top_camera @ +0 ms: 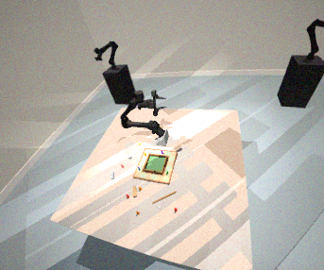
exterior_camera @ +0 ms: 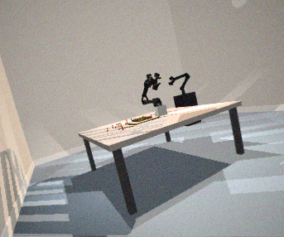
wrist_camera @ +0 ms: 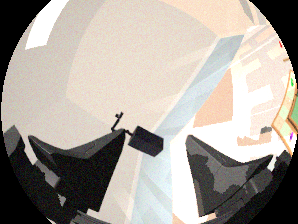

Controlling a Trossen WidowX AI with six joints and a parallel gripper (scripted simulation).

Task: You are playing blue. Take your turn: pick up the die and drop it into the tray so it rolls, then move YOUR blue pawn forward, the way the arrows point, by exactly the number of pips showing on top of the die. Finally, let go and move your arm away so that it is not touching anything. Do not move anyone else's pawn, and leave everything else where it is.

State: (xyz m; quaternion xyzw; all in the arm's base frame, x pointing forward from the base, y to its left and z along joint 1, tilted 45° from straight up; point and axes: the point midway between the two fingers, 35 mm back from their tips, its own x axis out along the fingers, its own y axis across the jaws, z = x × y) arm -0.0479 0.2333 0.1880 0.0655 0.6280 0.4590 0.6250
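Right now my gripper tip is 36 cm above the white die, 29 cm to the left of it and 29 cm short of it. From my gripper tip the other things lie so: purple pawn: 35 cm below, 19 cm ahead, 3 cm to the right; yellow pawn: 35 cm below, 24 cm ahead, 16 cm to the right; green tray: 37 cm below, 30 cm ahead, 5 cm to the right.
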